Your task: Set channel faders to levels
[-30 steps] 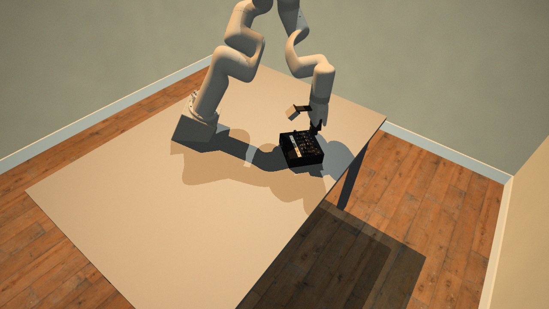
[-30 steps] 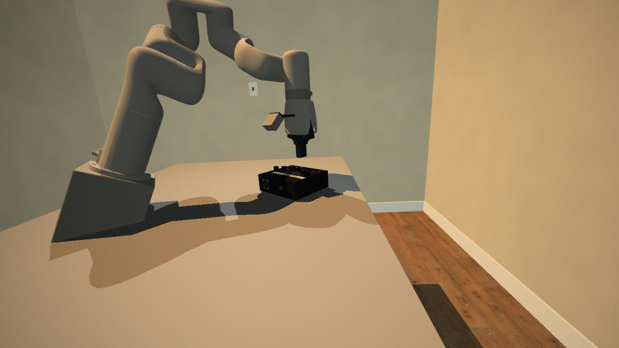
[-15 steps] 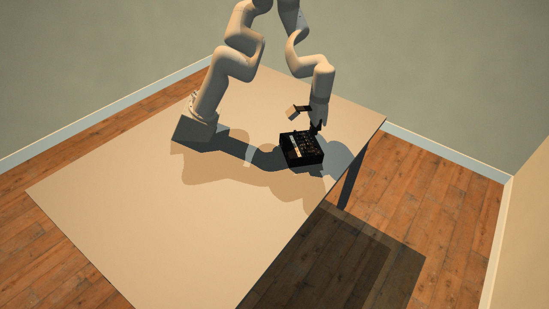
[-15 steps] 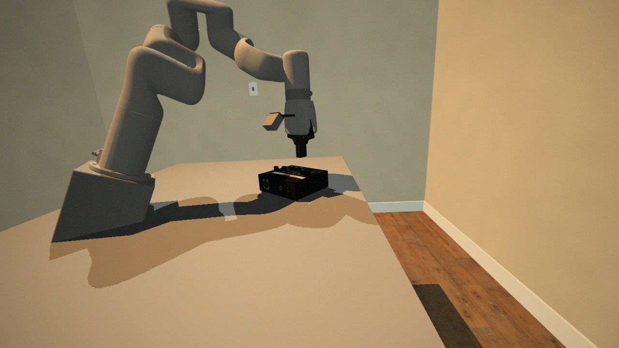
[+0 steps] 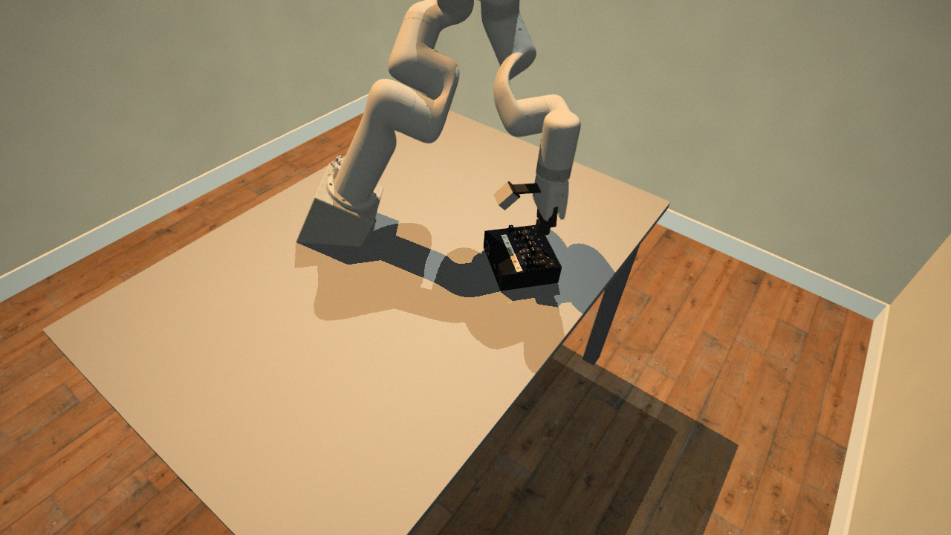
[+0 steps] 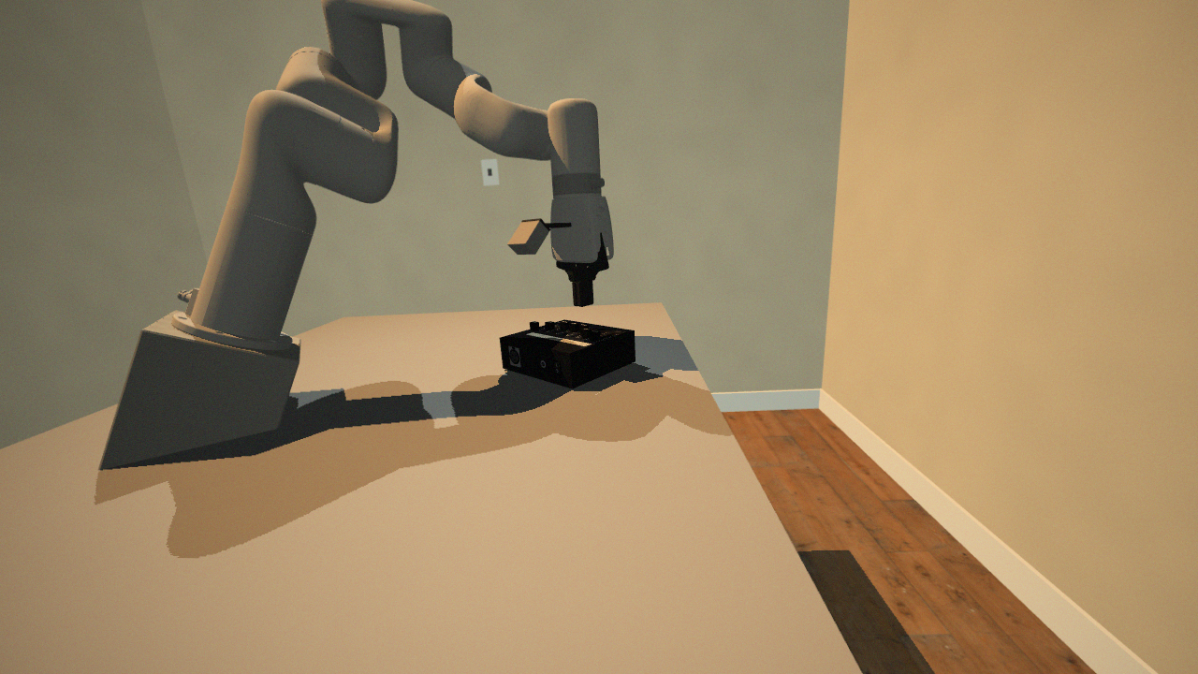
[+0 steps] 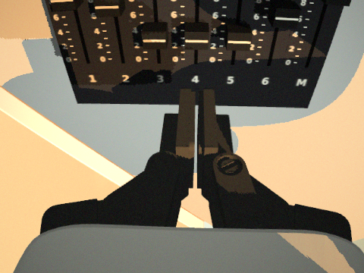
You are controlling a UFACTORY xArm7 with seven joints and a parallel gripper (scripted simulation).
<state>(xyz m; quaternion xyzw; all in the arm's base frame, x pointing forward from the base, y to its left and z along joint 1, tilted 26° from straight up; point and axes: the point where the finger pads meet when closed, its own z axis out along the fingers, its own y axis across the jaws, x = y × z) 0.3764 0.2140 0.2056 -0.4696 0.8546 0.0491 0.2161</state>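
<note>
My gripper is now 10 mm past the channel 4 fader cap, 20 mm to the left of it and 50 mm above it. Round my hand: channel 6 fader cap 60 mm behind, 10 mm to the right, 50 mm below; then channel 5 fader cap 30 mm behind, 10 mm to the right, 50 mm below; then channel 3 fader cap 10 mm ahead, 30 mm to the right, 50 mm below.
</note>
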